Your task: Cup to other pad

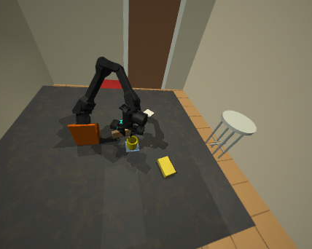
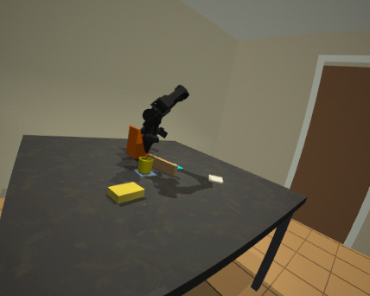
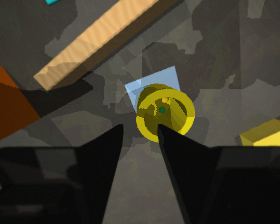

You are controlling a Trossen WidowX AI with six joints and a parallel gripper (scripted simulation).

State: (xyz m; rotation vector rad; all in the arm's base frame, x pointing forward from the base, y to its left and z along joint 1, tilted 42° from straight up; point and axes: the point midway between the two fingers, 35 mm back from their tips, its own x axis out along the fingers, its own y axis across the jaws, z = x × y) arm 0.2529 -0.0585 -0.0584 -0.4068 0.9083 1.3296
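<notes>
Now: the light blue pad 10 cm below my gripper tip, 3 cm ahead of it and 1 cm to the right of it. From my gripper tip the other things lie so: wooden bar 10 cm to the left, 8 cm below; then yellow block 22 cm ahead, 18 cm to the right, 8 cm below; then cyan pad 21 cm to the left, 10 cm below, 3 cm behind.
</notes>
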